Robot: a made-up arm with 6 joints.
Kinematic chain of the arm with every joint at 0, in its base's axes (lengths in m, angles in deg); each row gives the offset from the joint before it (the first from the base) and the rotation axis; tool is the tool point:
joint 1: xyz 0 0 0.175 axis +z
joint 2: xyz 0 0 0 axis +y
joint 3: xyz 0 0 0.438 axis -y
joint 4: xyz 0 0 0 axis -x
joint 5: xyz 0.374 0 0 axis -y
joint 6: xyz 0 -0.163 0 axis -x
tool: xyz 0 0 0
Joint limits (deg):
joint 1: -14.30..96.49
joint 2: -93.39..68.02
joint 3: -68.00..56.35
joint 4: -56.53..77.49
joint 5: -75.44..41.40
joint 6: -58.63..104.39
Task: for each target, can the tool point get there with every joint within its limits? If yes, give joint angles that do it. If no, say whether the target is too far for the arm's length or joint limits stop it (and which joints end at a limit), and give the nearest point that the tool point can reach.
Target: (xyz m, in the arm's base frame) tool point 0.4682 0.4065 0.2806
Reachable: yes | joints 53.46 41.56 -7.57 34.65 -65.64 3.76
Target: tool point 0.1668 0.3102 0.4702
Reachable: yes | joints 85.41 -4.31 -38.24 29.79 -9.46 11.73
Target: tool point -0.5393 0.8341 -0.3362
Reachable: no: too far | nearest point -0.0376 0.6427 0.0085 | short by 0.638 m
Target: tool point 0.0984 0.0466 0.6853
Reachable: yes | joints 63.06 -39.38 -35.81 65.86 -25.19 -25.33
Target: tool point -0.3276 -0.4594 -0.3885
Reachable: no: joint limits stop it (at a limit: joint 2, joint 3, joint 4) | nearest point -0.4884 -0.6849 0.2001 | short by 0.651 m
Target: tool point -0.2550 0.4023 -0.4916
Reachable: no: joint limits stop it (at a limit: joint 1, joint 2, joint 4) | nearest point -0.0121 0.4184 -0.0674 | short by 0.489 m
